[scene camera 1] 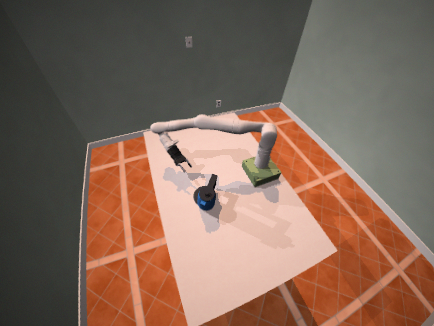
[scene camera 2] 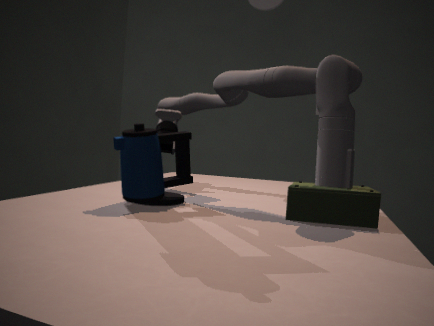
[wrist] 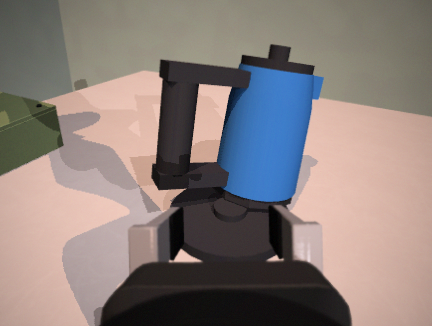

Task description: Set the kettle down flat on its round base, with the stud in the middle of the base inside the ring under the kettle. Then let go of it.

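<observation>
A blue kettle (scene camera 1: 206,201) (scene camera 2: 142,165) (wrist: 267,135) with a black handle (scene camera 1: 213,181) (scene camera 2: 183,157) (wrist: 176,125) stands off-centre on the round black base (scene camera 1: 196,197) (scene camera 2: 175,199) (wrist: 225,241). It appears to lean slightly away from the base's middle. In the wrist view the stud (wrist: 230,210) is uncovered, on the near side of the kettle's bottom. The ring's inside is hidden under the kettle. My gripper (scene camera 1: 187,169) (wrist: 226,224) is open and empty, apart from the kettle and handle, on the uncovered side of the base. In scene camera 2 it is mostly hidden behind the kettle.
The arm's green mounting block (scene camera 1: 261,172) (scene camera 2: 332,206) (wrist: 30,130) stands on the pale table (scene camera 1: 240,280) (scene camera 2: 100,260) (wrist: 375,240), on the handle side of the kettle. The arm reaches around above the table from this block. Walls stand beyond the table.
</observation>
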